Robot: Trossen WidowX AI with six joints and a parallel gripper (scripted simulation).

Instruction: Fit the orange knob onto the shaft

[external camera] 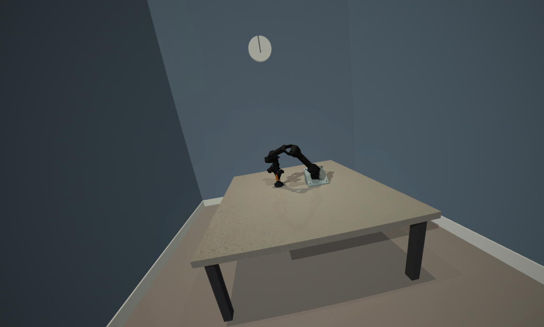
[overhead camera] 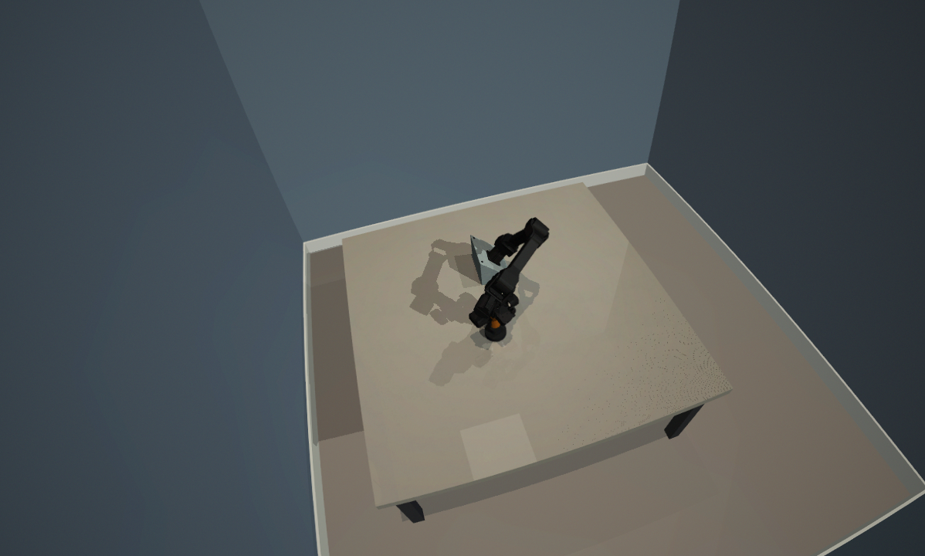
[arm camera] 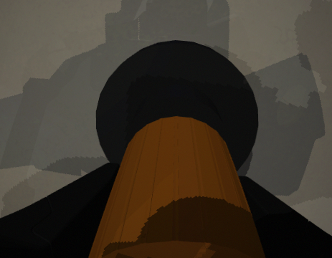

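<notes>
Right now the orange knob is 20 mm above my gripper tip. The rest, counted from my gripper tip: dark round pedestal: 40 mm below.
</notes>
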